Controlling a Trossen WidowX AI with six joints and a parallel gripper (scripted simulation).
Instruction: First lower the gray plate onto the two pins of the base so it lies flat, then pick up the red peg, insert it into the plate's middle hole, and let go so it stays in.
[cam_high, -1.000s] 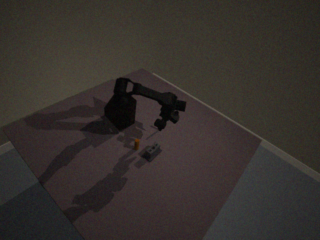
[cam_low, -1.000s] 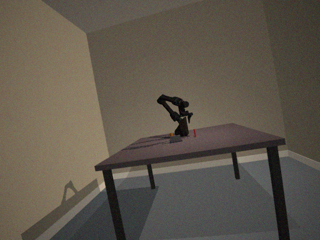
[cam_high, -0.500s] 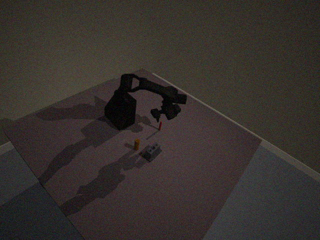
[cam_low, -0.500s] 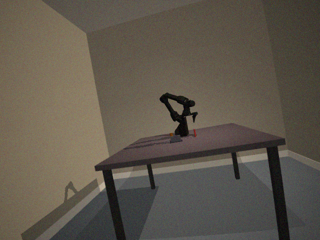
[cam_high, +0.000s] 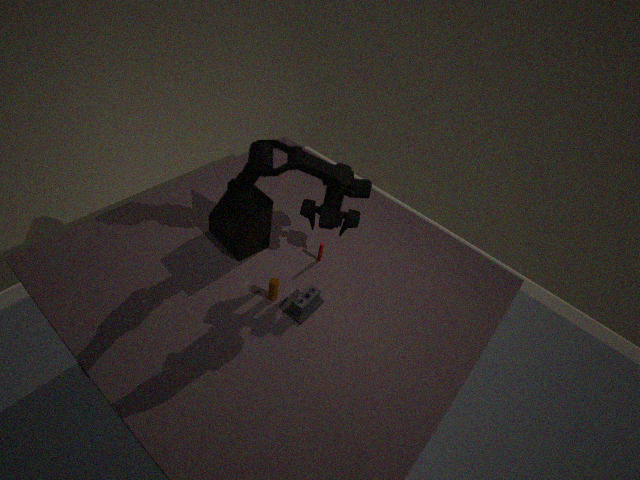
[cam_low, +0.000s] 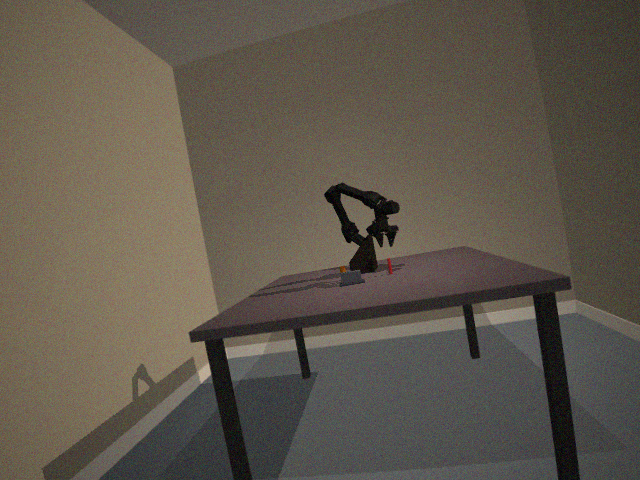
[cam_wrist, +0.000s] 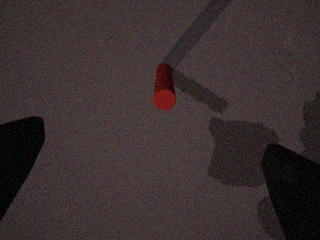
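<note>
Right now the red peg is 100 mm below my gripper tip and 10 mm behind it. The rest, counted from my gripper tip: gray plate 170 mm to the right, 130 mm ahead, 90 mm below; then orange cylinder 230 mm to the right, 100 mm below, 40 mm ahead.
</note>
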